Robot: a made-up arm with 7 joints.
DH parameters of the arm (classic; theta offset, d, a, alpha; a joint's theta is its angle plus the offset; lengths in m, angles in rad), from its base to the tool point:
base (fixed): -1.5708 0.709 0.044 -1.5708
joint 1: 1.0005 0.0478 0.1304 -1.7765
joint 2: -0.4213 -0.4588 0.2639 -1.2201
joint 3: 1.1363 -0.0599 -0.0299 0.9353
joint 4: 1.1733 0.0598 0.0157 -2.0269
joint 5: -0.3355 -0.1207 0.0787 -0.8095
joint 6: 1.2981 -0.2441 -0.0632 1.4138
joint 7: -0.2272 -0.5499 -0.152 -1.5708
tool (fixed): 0 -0.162 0 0
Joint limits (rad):
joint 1: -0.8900..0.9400
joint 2: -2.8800..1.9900
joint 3: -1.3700..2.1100
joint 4: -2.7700..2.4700
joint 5: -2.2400..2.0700
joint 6: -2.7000..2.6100
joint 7: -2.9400..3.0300
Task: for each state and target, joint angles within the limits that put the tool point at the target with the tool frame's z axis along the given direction. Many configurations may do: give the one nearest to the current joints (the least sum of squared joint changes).
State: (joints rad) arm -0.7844 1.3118 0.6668 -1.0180 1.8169 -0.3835 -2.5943
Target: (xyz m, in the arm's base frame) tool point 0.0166 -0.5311 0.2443 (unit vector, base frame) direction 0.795 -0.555 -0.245
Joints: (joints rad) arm -0.5004 0.8374 -0.1656 -1.5772 1.7824 -0.8687 -2.0506
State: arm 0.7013 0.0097 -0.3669 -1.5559 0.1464 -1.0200 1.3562
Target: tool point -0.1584 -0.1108 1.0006 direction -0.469 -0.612 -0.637
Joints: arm 0.7143 -0.3183 -1.1205 -2.2081 0.1227 -0.6996 1.4445
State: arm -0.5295 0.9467 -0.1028 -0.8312 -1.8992 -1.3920 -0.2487
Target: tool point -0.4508 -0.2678 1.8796 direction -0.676 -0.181 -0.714
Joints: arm -0.8900 1.6339 0.6352 -0.2775 -2.2213 -1.4893 -0.8761
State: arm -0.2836 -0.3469 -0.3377 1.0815 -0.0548 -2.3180 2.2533
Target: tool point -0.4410 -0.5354 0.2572 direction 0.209 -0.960 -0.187
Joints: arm -0.0380 -0.2138 -0.6267 1.3577 0.1625 -2.1574 1.8621
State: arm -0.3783 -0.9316 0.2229 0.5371 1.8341 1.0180 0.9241
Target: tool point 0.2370 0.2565 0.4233 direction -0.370 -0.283 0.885
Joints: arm 0.4042 -1.4478 0.3338 1.4754 1.7674 1.2774 0.7442
